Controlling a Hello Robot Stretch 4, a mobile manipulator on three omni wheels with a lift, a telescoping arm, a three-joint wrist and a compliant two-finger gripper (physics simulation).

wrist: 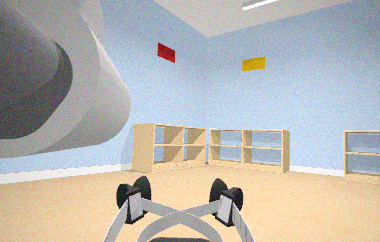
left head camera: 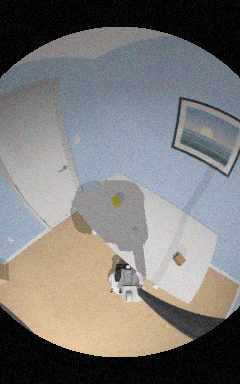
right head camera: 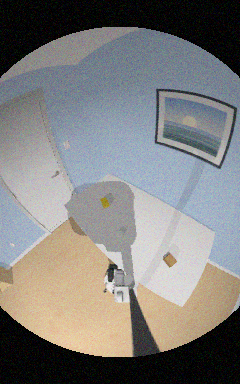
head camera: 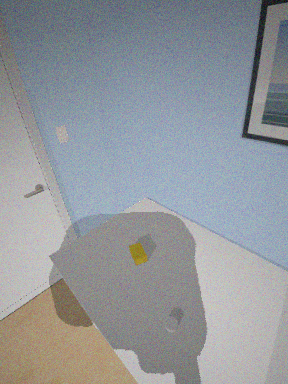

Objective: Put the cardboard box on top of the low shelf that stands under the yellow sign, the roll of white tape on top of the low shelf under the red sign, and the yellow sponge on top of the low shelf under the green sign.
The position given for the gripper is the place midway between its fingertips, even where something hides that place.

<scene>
In view: the gripper (wrist: pixel 180 192), a door (head camera: pixel 42 224), a framed picture (right head camera: pixel 190 122) and a white table (head camera: pixel 221 294).
The white table shows as well in the left head camera view (left head camera: pixel 162 230) and in the right head camera view (right head camera: pixel 151 228).
</scene>
